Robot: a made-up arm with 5 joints.
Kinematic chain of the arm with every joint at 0, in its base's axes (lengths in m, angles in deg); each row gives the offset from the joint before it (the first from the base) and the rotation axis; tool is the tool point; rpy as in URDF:
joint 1: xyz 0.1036 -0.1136 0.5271 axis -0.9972 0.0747 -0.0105
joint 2: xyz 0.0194 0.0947 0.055 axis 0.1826 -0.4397 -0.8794
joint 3: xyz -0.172 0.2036 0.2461 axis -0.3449 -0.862 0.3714
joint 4: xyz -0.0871 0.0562 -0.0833 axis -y
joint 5: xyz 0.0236 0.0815 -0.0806 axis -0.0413 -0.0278 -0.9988
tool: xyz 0.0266 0.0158 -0.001 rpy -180 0 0
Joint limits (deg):
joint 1: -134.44..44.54
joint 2: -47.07..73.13
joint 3: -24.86..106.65
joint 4: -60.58..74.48
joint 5: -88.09..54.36
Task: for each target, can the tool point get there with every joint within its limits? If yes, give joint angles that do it. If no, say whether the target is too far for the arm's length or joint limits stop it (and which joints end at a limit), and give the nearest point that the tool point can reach.
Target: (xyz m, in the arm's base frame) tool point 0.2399 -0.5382 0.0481
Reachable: no: joint limits stop it (at a limit: joint 1, joint 2, joint 3, joint 5) | nearest point 0.2185 -0.4867 0.4850 | short by 0.440 m
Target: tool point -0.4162 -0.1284 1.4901
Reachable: no: too far | nearest point -0.1824 -0.1248 1.1119 | short by 0.445 m
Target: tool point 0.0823 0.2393 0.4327
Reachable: yes | joints 29.55 10.13 64.95 -30.58 42.77
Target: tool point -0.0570 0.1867 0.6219
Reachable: yes | joints -2.82 -29.67 71.41 -30.81 -18.56
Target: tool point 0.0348 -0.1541 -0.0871
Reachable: no: joint limits stop it (at a limit: joint 1, joint 4) | nearest point 0.0344 0.1964 0.2852 | short by 0.511 m
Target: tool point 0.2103 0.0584 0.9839
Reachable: yes | joints -49.50 57.28 23.74 13.94 -77.34
